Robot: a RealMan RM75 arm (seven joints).
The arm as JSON. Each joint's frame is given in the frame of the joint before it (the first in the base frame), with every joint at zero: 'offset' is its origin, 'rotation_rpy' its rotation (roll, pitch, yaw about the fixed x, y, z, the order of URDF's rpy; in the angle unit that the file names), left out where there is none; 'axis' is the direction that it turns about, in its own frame. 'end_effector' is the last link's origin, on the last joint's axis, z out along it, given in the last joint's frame.
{
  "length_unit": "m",
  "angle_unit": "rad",
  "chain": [
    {
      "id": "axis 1",
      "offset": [
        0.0,
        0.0,
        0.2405
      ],
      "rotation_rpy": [
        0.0,
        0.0,
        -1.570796
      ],
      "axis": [
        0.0,
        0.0,
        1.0
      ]
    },
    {
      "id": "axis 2",
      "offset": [
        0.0,
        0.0,
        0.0
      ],
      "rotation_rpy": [
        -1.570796,
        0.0,
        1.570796
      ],
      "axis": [
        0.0,
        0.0,
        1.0
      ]
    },
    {
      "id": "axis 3",
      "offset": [
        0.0,
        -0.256,
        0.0
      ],
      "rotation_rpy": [
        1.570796,
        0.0,
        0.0
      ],
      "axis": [
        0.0,
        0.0,
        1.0
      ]
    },
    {
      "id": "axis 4",
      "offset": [
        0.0,
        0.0,
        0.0
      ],
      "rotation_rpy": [
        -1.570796,
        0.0,
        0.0
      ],
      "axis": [
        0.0,
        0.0,
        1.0
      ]
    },
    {
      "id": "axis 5",
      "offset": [
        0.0,
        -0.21,
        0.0
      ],
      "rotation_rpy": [
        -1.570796,
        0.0,
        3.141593
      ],
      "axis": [
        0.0,
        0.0,
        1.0
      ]
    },
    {
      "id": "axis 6",
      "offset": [
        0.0,
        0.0,
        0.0
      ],
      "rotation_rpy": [
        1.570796,
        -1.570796,
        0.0
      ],
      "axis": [
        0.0,
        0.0,
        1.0
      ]
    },
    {
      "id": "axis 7",
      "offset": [
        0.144,
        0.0,
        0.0
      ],
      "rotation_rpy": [
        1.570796,
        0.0,
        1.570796
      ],
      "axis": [
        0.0,
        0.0,
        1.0
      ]
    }
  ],
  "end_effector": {
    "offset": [
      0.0,
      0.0,
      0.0
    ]
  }
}
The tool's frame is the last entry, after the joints.
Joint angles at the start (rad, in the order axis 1, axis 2, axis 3, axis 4, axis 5, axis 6, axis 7): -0.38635, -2.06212, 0.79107, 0.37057, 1.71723, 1.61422, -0.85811
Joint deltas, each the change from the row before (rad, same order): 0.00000, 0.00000, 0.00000, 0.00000, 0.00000, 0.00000, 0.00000; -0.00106, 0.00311, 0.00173, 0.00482, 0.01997, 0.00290, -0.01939; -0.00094, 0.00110, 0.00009, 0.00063, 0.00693, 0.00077, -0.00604; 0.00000, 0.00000, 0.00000, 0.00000, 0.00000, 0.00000, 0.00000; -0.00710, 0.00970, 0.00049, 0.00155, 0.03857, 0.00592, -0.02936; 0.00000, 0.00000, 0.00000, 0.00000, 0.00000, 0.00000, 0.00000; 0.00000, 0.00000, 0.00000, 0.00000, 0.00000, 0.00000, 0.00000; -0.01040, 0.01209, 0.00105, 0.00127, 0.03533, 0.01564, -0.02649; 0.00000, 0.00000, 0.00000, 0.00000, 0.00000, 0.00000, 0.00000; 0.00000, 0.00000, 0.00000, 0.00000, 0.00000, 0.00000, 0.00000; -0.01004, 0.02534, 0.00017, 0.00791, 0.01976, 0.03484, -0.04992; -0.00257, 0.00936, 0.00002, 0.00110, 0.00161, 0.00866, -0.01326; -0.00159, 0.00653, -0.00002, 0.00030, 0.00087, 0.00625, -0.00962
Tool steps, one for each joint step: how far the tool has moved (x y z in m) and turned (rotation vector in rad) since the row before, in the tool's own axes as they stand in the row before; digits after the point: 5 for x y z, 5 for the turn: 0.00000, 0.00000, 0.00000, 0.00000, 0.00000, 0.00000; -0.00089, 0.00067, -0.00091, -0.01564, -0.01679, -0.01293; -0.00032, 0.00019, -0.00018, -0.00517, -0.00556, -0.00443; 0.00000, 0.00000, 0.00000, 0.00000, 0.00000, 0.00000; -0.00124, 0.00023, -0.00192, -0.02914, -0.03250, -0.01910; 0.00000, 0.00000, 0.00000, 0.00000, 0.00000, 0.00000; 0.00000, 0.00000, 0.00000, 0.00000, 0.00000, 0.00000; 0.00079, -0.00006, -0.00217, -0.03511, -0.02662, -0.01308; 0.00000, 0.00000, 0.00000, 0.00000, 0.00000, 0.00000; 0.00000, 0.00000, 0.00000, 0.00000, 0.00000, 0.00000; 0.00581, -0.00307, -0.00803, -0.03213, -0.01513, -0.02375; 0.00195, -0.00145, -0.00320, -0.00467, -0.00336, -0.00593; 0.00130, -0.00088, -0.00226, -0.00321, -0.00197, -0.00512
